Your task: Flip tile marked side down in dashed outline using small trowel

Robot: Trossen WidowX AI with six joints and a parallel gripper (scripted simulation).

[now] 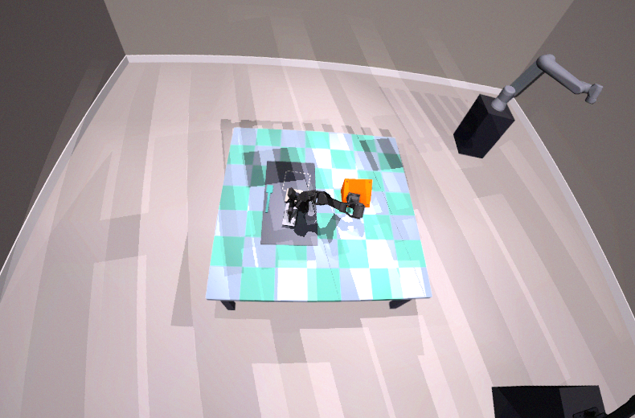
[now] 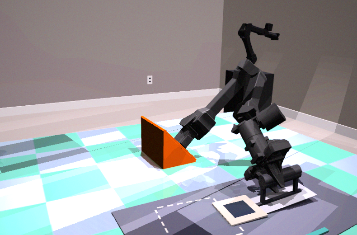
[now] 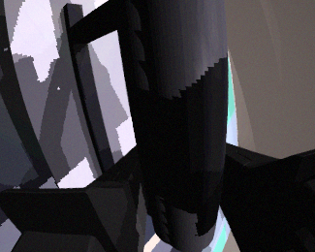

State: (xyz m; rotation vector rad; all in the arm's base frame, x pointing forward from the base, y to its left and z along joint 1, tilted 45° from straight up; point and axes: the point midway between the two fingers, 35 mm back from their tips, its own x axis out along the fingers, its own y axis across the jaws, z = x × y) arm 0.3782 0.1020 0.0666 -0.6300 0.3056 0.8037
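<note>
My gripper tip is 8 cm above the grey mat, 7 cm to the left of it and 1 cm past it. The rest, counted from my gripper tip: tile 10 cm to the right, 5 cm below, 3 cm behind; then cyan trowel 13 cm ahead, 8 cm to the right, 5 cm below.
</note>
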